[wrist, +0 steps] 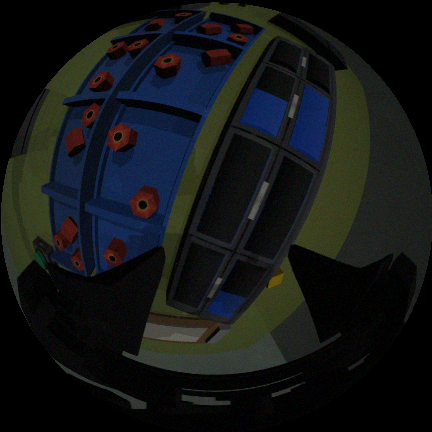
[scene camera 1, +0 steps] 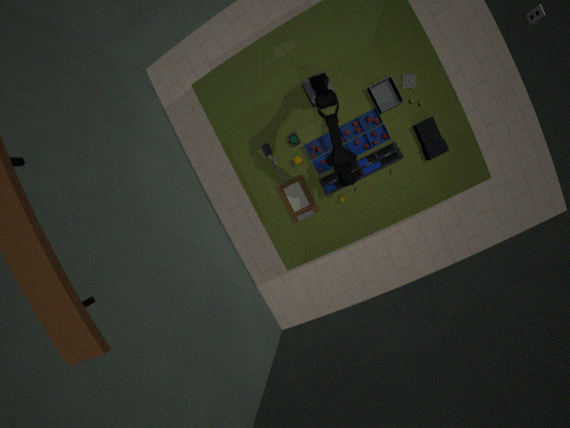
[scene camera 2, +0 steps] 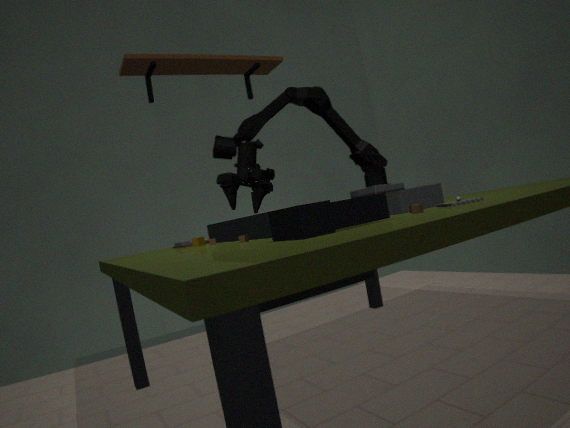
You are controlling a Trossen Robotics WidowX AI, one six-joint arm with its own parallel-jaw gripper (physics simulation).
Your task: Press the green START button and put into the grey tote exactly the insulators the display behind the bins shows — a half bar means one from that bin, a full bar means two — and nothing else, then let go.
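Pixels of known places: gripper, fingertip midpoint: [wrist: 229,253] [scene camera 2: 245,211]; arm's base at its link origin: [scene camera 2: 377,186].
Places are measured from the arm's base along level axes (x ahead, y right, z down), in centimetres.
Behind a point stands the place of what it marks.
My gripper [scene camera 1: 349,176] @[x 46.0, y 1.2, z 0.6 cm] [scene camera 2: 245,211] @[x 46.0, y 1.2, z 0.6 cm] [wrist: 229,253] @[x 46.0, y 1.2, z 0.6 cm] is open and empty, pointing down above the display. Blue bins [scene camera 1: 327,144] [wrist: 160,160] stand in two rows of four and hold red hexagonal insulators [scene camera 1: 369,119] [wrist: 121,137]. The dark display [scene camera 1: 398,156] [wrist: 201,234] lies alongside. In the wrist view its nearest pair has a half blue bar on the right, the second pair is dark, the third has a half bar left and a full bar right, and the farthest is dark. The grey tote [scene camera 1: 385,95] @[x 13.4, y -32.7, z 7.8 cm] looks empty. The green START button [scene camera 1: 293,139] @[x 21.2, y 21.7, z 4.3 cm] [wrist: 40,259] @[x 22.1, y 20.4, z 4.6 cm] is partly hidden by a finger in the wrist view.
A brown-framed board [scene camera 1: 285,200] @[x 52.4, y 37.1, z 7.7 cm] [wrist: 172,319] @[x 50.4, y 23.2, z 7.8 cm] lies beyond the display's near end. Yellow cubes [scene camera 1: 298,160] @[x 33.0, y 22.6, z 4.5 cm] [scene camera 1: 342,199] @[x 60.8, y 5.6, z 5.7 cm] [wrist: 275,278] @[x 60.2, y 5.3, z 5.7 cm] lie nearby. A black box [scene camera 1: 430,138] @[x 42.4, y -47.7, z 3.1 cm], a grey plate [scene camera 1: 409,81] @[x 10.2, y -46.9, z 7.1 cm] and a black-headed tool [scene camera 1: 266,149] @[x 21.2, y 38.3, z 6.4 cm] lie around. A wall shelf [scene camera 2: 200,65] hangs behind.
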